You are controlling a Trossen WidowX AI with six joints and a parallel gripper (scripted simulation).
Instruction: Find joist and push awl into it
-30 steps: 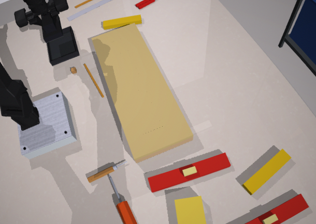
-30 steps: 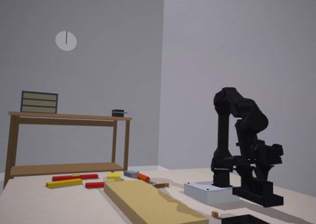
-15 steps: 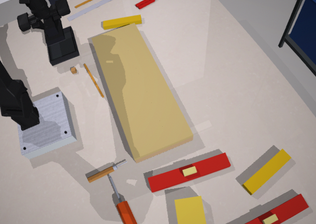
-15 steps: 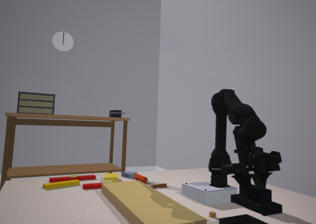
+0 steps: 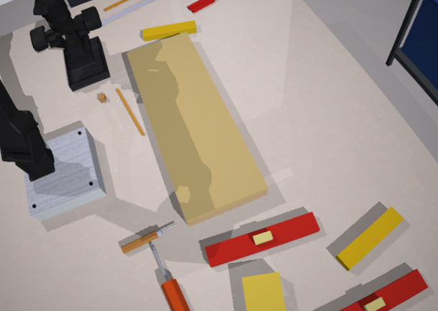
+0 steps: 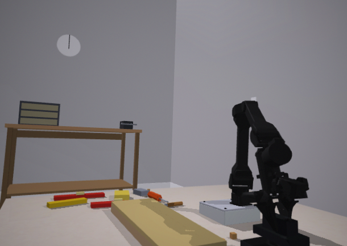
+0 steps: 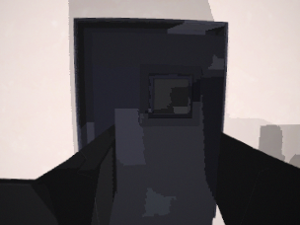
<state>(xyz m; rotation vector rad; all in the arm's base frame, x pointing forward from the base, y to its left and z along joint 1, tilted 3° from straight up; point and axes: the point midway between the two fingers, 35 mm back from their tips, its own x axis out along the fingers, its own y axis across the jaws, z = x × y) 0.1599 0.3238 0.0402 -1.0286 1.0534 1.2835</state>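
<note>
Right now the black tray is 10 mm to the right of my gripper tip and 60 mm below it. From my gripper tip the other things lie so: orange screwdriver: 30 mm ahead, 670 mm to the right, 60 mm below; then stud finder: 10 mm to the left, 20 mm above; then ruler: 200 mm ahead, 180 mm to the left, 70 mm below.
</note>
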